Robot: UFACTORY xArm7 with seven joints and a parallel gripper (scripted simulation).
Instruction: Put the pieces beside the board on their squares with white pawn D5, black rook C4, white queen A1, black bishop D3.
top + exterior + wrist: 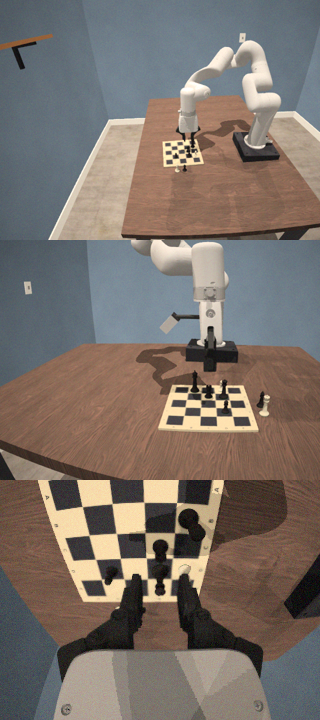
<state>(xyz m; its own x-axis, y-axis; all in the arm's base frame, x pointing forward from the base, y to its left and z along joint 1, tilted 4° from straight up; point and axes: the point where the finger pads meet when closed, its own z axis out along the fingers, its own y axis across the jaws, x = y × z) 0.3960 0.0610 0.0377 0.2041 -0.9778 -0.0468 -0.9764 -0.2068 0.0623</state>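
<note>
My hand is 150 mm to the right of the white queen, 80 mm above it and 40 mm short of it. Also, from my hand: black pawn 90 mm below, 60 mm ahead, 50 mm to the left; white pawn 90 mm below, 50 mm behind, 30 mm to the left; chessboard 110 mm below, 40 mm ahead, 10 mm to the left.
</note>
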